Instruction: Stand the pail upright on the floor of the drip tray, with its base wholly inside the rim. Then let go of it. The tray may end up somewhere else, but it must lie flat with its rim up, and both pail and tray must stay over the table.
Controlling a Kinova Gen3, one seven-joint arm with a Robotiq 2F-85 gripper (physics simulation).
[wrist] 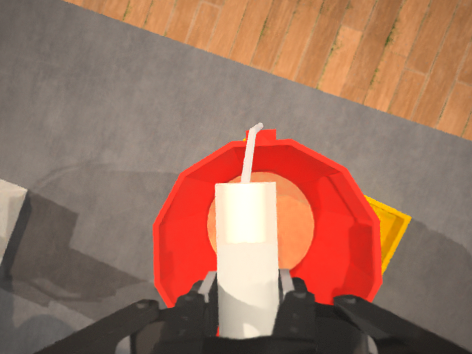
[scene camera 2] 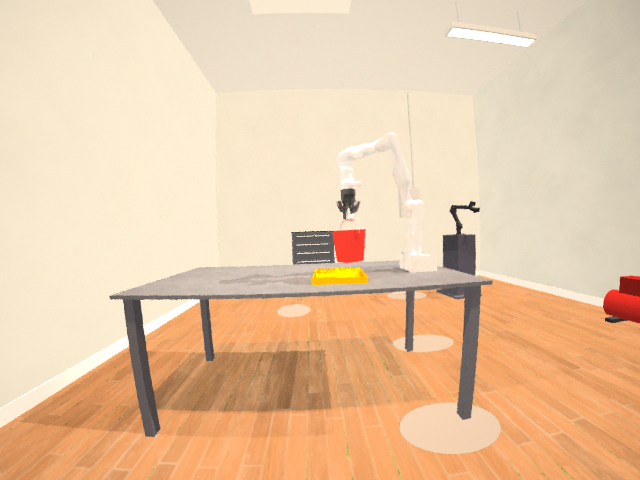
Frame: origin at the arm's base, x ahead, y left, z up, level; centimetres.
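Seen in the pictures: gripper, fingertip midpoint: (wrist: 249,286) (scene camera 2: 349,220); arm's base, origin of the base link: (scene camera 2: 412,253).
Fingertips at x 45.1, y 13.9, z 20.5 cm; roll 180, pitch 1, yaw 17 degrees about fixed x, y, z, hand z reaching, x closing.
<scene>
Pixels of each thing's top centre, then the offset from my fingertips to it. Level surfaces: height alone.
- red pail, middle of its top: (wrist: 263,297) (scene camera 2: 348,214) dy +0.9, dx +0.6, dz +3.2 cm
- handle's white grip, middle of its top: (wrist: 246,297) dy +0.7, dx -0.2, dz +3.2 cm
- yellow drip tray, middle of its top: (wrist: 285,257) (scene camera 2: 338,272) dy -4.2, dx +5.2, dz -26.9 cm
- grey table, its level: dz -29.9 cm
The red pail (scene camera 2: 349,246) (wrist: 340,240) hangs roughly upright by its handle, with its base above table height. Its pale bottom disc shows inside it in the wrist view. My gripper (scene camera 2: 349,215) (wrist: 249,286) is shut on the handle's white grip (wrist: 247,257), above the pail's mouth. The yellow drip tray (scene camera 2: 339,281) (wrist: 390,227) lies flat on the table with its rim up. In the scene view the pail appears above the tray, towards its right part, with a gap between them. In the wrist view the pail hides most of the tray; one corner shows at the right.
The grey table (scene camera 2: 170,284) (wrist: 100,100) carries the arm's white base (scene camera 2: 418,261) (wrist: 9,210) at its back right. The tray is near the table's front edge, and wooden floor shows beyond a table edge at the top of the wrist view. A dark drawer cabinet (scene camera 2: 313,248) stands behind the table.
</scene>
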